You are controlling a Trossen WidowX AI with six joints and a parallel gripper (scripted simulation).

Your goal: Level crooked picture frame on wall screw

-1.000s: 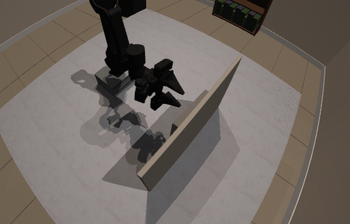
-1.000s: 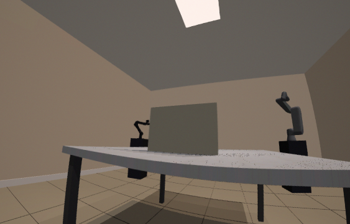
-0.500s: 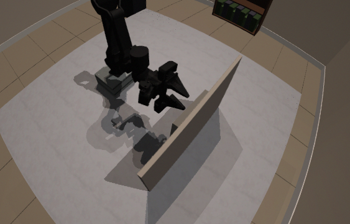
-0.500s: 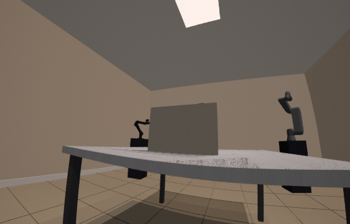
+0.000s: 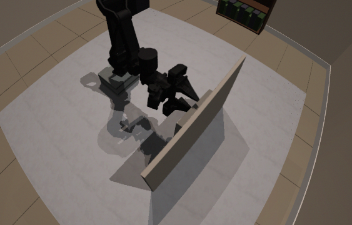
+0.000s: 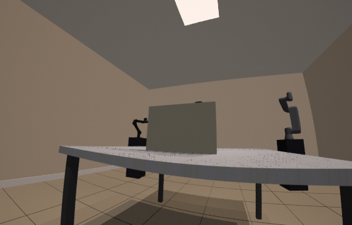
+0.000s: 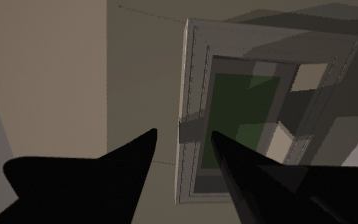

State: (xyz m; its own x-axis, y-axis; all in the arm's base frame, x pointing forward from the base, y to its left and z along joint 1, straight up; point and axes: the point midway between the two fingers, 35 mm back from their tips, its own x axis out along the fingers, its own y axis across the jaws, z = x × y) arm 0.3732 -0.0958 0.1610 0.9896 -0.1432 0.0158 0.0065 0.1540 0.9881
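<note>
My gripper tip is 10 mm short of the picture frame, 10 mm to the left of it and 60 mm above it. Round my gripper tip: wall panel: 20 mm ahead, 20 mm to the right, 70 mm below.
</note>
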